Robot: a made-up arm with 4 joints. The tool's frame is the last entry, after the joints.
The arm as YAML. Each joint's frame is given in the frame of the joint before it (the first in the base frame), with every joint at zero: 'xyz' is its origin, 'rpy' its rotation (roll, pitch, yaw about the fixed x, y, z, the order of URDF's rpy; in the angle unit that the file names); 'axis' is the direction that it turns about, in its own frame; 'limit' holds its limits. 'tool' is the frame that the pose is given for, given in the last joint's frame.
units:
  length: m
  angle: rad
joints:
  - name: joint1
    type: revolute
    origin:
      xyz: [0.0, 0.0, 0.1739]
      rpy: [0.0, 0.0, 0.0]
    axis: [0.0, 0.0, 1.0]
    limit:
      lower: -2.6
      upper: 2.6
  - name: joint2
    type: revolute
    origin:
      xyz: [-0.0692, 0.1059, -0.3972]
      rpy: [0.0, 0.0, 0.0]
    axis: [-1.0, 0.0, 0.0]
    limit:
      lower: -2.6
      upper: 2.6
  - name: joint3
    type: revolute
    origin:
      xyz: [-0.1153, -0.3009, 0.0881]
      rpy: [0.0, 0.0, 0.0]
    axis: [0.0, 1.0, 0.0]
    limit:
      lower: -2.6
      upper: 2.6
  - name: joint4
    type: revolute
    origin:
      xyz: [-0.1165, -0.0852, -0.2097]
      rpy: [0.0, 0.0, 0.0]
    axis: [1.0, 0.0, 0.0]
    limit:
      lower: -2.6
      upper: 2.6
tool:
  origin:
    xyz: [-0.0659, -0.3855, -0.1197]
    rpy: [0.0, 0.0, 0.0]
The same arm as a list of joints. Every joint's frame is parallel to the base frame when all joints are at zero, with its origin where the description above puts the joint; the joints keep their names.
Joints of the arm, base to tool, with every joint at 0 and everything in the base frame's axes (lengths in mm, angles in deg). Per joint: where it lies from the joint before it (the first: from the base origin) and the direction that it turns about. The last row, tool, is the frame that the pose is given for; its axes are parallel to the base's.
joint1: origin 0 0 173.9 axis 0 0 1
joint2: origin -69.2 105.9 -397.2 axis -1 0 0
joint3: origin -115.3 -300.9 88.1 axis 0 1 0
joint4: origin -116.5 -85.2 -209.7 axis 1 0 0
tool: origin -65.9 -385.5 -119.7
Joint limits (deg, base to tool): -148.97..148.97 -148.97..148.97 -148.97..148.97 -148.97..148.97

